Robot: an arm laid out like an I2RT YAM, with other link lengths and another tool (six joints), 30 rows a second.
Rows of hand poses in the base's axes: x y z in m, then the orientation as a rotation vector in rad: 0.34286, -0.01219, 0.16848, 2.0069, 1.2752, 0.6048; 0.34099, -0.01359, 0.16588, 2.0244, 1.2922, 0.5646; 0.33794, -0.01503, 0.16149, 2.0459, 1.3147, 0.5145; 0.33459, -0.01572, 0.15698, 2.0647, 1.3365, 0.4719; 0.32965, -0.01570, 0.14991, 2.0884, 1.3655, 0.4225; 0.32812, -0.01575, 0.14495, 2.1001, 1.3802, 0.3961; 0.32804, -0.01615, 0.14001, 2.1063, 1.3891, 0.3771; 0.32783, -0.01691, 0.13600, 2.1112, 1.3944, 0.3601; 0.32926, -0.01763, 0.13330, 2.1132, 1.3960, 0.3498; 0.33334, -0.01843, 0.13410, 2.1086, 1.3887, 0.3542; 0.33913, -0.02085, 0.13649, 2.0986, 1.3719, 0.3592; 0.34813, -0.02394, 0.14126, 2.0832, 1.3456, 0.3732; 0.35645, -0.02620, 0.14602, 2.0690, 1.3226, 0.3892; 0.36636, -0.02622, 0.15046, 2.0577, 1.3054, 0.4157; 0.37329, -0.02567, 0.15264, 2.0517, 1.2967, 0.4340; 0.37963, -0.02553, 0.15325, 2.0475, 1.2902, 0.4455; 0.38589, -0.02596, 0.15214, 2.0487, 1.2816, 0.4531; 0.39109, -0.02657, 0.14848, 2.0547, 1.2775, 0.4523; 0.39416, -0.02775, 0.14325, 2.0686, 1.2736, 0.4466; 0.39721, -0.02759, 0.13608, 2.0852, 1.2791, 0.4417; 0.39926, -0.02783, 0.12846, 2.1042, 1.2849, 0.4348
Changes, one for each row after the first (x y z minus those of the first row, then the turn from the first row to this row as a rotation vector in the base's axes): -0.00187, -0.00140, -0.00260, -0.0053, 0.0364, -0.0044; -0.00492, -0.00284, -0.00699, -0.0110, 0.0825, -0.0087; -0.00827, -0.00353, -0.01150, -0.0144, 0.1232, -0.0103; -0.01321, -0.00351, -0.01857, -0.0152, 0.1732, -0.0098; -0.01474, -0.00356, -0.02353, -0.0161, 0.1991, -0.0098; -0.01482, -0.00396, -0.02847, -0.0186, 0.2159, -0.0103; -0.01503, -0.00472, -0.03248, -0.0217, 0.2296, -0.0125; -0.01360, -0.00544, -0.03518, -0.0246, 0.2367, -0.0147; -0.00952, -0.00624, -0.03438, -0.0274, 0.2290, -0.0175; -0.00373, -0.00866, -0.03199, -0.0358, 0.2143, -0.0256; 0.00527, -0.01175, -0.02722, -0.0457, 0.1879, -0.0365; 0.01359, -0.01401, -0.02246, -0.0529, 0.1625, -0.0448; 0.02350, -0.01403, -0.01802, -0.0517, 0.1354, -0.0466; 0.03043, -0.01348, -0.01584, -0.0489, 0.1189, -0.0460; 0.03677, -0.01334, -0.01523, -0.0475, 0.1080, -0.0462; 0.04303, -0.01377, -0.01634, -0.0441, 0.1007, -0.0502; 0.04823, -0.01438, -0.02000, -0.0405, 0.1022, -0.0546; 0.05130, -0.01556, -0.02523, -0.0330, 0.1101, -0.0618; 0.05435, -0.01540, -0.03240, -0.0217, 0.1231, -0.0629; 0.05640, -0.01564, -0.04002, -0.0095, 0.1384, -0.0648
